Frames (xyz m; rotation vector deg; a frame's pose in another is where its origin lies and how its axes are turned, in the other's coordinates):
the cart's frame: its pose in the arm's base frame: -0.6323 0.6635 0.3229 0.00 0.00 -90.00
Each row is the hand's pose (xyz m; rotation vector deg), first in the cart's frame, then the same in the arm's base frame.
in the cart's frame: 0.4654 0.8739 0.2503 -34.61 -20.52 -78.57
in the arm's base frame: 0.2416 0.1981 0.5732 -53.04 13.56 -163.12
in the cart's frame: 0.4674 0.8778 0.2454 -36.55 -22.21 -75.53
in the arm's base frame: 0.2455 0.1961 0.5683 -56.00 13.67 -159.46
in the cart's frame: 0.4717 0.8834 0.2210 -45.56 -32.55 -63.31
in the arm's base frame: 0.2511 0.1918 0.5439 -71.65 11.93 -143.41
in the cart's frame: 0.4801 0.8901 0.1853 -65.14 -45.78 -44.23
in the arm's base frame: 0.2578 0.1834 0.5082 -95.87 16.73 -115.48
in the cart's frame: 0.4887 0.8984 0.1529 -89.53 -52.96 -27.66
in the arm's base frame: 0.2661 0.1748 0.4758 -116.62 29.93 -87.07
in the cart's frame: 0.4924 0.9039 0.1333 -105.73 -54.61 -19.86
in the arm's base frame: 0.2716 0.1711 0.4562 -127.44 40.63 -70.43
